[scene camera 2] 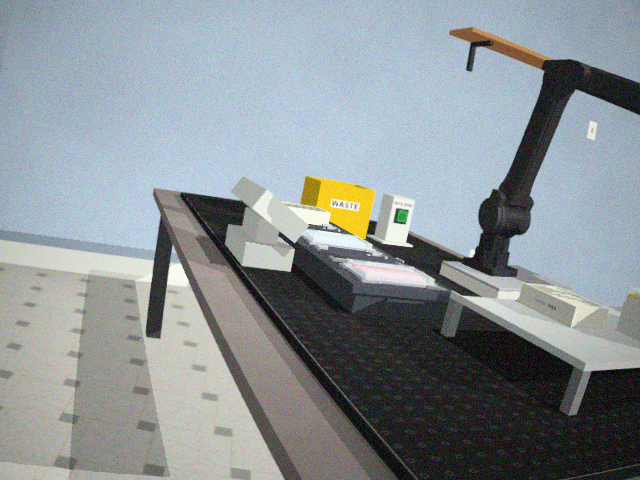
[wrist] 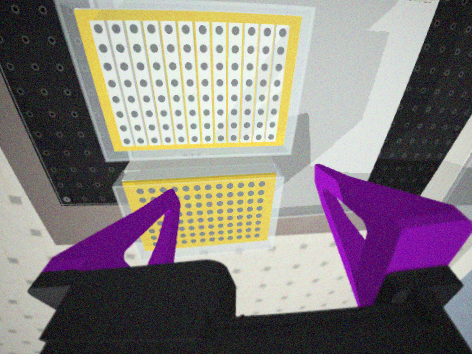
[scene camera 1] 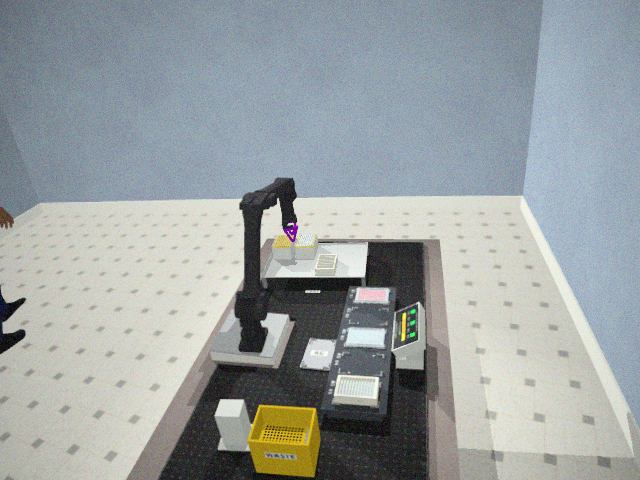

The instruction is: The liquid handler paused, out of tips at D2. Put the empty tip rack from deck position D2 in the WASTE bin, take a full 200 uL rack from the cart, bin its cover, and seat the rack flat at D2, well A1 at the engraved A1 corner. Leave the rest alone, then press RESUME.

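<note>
My gripper is open and empty above the cart. A white-striped yellow tip rack and a plainer yellow rack stand side by side on the cart, both in clear covers. In the wrist view a fingertip overlaps the plainer rack. A perforated rack lies inside the yellow WASTE bin. The dark deck has two bare positions; their labels are too blurred to read. The green RESUME button is on a white box.
A beige rack stands on the cart. The deck bears a pink plate, a pale blue plate and a cream rack. A screen unit stands beside it. A flat plate lies near the arm base.
</note>
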